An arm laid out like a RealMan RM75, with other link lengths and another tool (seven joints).
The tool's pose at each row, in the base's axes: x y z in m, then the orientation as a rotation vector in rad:
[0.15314, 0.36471, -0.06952, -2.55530, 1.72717, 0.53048]
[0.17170, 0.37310, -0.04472, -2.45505, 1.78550, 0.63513]
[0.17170, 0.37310, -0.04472, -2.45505, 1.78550, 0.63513]
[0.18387, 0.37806, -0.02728, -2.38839, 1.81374, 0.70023]
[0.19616, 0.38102, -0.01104, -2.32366, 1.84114, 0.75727]
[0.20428, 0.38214, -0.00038, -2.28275, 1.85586, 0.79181]
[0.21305, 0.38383, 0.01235, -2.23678, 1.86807, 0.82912]
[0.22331, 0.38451, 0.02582, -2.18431, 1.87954, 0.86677]
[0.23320, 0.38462, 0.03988, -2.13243, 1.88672, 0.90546]
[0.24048, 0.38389, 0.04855, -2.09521, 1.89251, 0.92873]
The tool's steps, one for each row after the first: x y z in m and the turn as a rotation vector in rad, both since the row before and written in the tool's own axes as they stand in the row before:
[-0.00839, -0.01565, -0.02673, -0.00758, -0.08133, 0.06206]
[0.00000, 0.00000, 0.00000, 0.00000, 0.00000, 0.00000]
[-0.00745, -0.00930, -0.01830, -0.00273, -0.05429, 0.03588]
[-0.00647, -0.00873, -0.01748, -0.00149, -0.04938, 0.03550]
[-0.00427, -0.00537, -0.01157, -0.00039, -0.03115, 0.02120]
[-0.00609, -0.00552, -0.01320, 0.00073, -0.03578, 0.02141]
[-0.00600, -0.00636, -0.01452, 0.00338, -0.03979, 0.02296]
[-0.00654, -0.00564, -0.01487, 0.00242, -0.04112, 0.02087]
[-0.00377, -0.00437, -0.00977, 0.00381, -0.02767, 0.01520]

